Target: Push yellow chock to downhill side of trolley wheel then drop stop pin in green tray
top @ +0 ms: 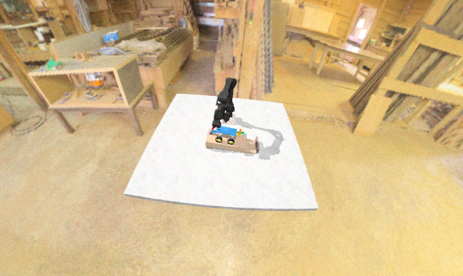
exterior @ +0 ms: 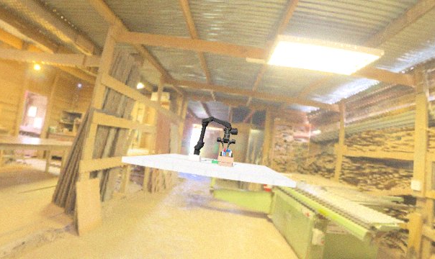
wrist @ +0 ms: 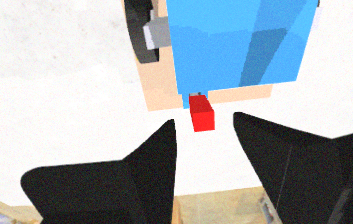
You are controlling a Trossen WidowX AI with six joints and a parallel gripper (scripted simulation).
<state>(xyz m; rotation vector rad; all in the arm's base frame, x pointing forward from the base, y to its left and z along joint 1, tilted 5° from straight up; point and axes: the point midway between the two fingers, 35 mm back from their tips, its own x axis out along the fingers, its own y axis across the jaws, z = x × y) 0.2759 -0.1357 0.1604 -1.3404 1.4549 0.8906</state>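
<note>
The red-headed stop pin is 1 cm to the right of my gripper tip and 4 cm below it. From my gripper tip the other things lie so: ramp (3 cm ahead, 9 cm to the left, 12 cm below); yellow chock (1 cm behind, 19 cm to the left, 9 cm below); blue trolley (3 cm ahead, 9 cm to the left, 6 cm below).
</note>
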